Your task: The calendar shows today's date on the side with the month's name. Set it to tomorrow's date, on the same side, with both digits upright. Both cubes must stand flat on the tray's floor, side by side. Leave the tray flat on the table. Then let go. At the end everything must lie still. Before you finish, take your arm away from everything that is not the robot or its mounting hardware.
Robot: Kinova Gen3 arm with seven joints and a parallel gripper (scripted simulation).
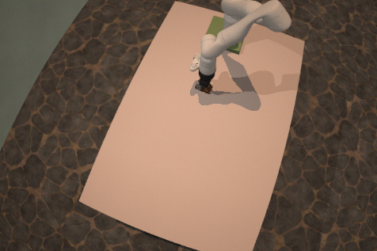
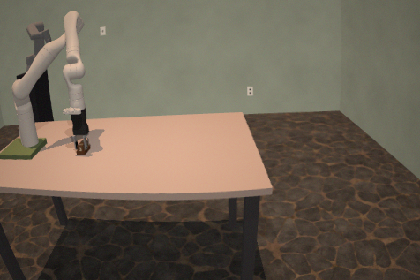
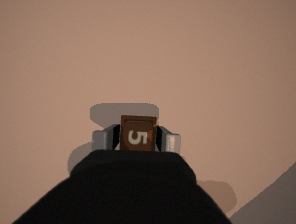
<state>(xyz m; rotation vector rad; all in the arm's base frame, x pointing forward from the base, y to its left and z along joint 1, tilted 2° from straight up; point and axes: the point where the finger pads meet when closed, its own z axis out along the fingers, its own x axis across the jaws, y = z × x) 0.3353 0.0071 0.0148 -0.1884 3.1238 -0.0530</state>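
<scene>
Right now my hand is 3 cm above the brown tray and 2 cm to the right of it. Round my hand: brown cube: 3 cm to the left, 1 cm below.
</scene>
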